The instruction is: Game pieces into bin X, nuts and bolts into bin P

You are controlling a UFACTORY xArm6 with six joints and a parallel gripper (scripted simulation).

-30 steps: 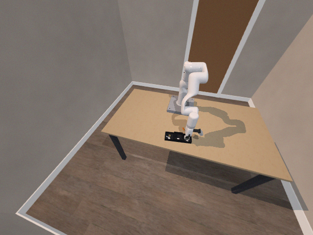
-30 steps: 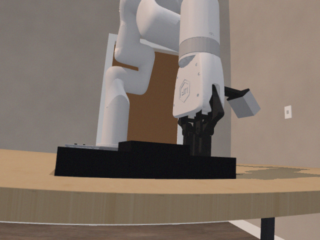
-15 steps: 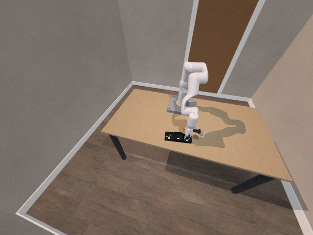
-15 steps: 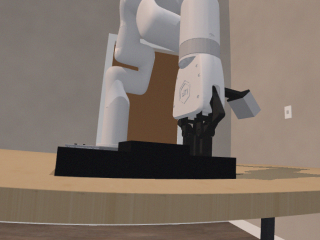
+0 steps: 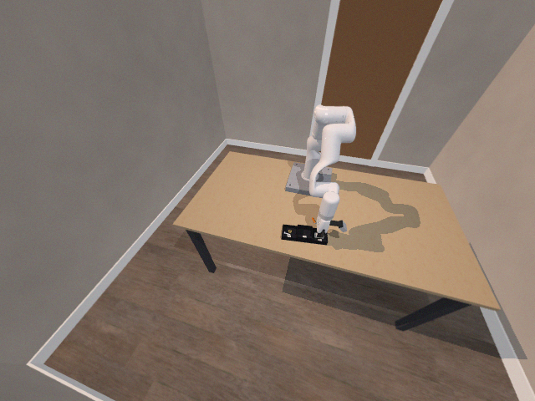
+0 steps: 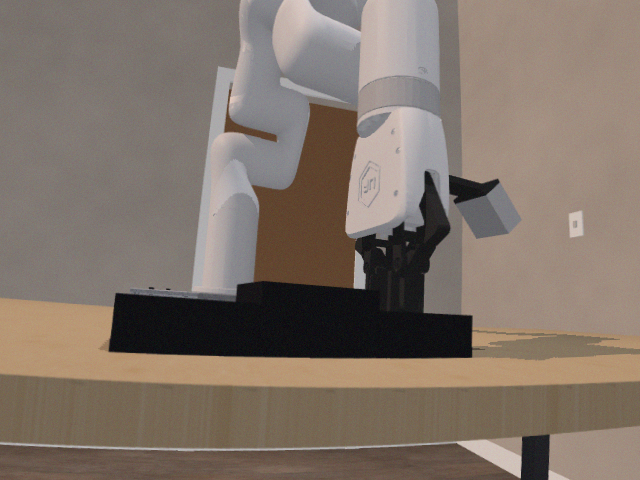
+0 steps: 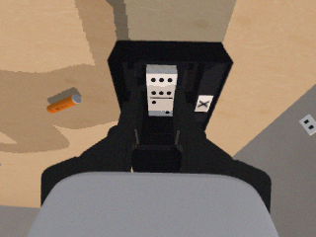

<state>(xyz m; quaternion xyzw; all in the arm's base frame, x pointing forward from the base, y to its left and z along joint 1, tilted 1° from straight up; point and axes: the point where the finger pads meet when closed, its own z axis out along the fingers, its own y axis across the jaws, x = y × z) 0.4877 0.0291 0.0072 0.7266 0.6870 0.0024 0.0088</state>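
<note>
My hand is 30 mm above the white domino. Also, from my hand: orange battery 110 mm behind, 20 mm to the right, 40 mm below; then black bin 80 mm to the right, 20 mm below; then yellow nut 10 mm behind, 160 mm to the right, 30 mm below.
</note>
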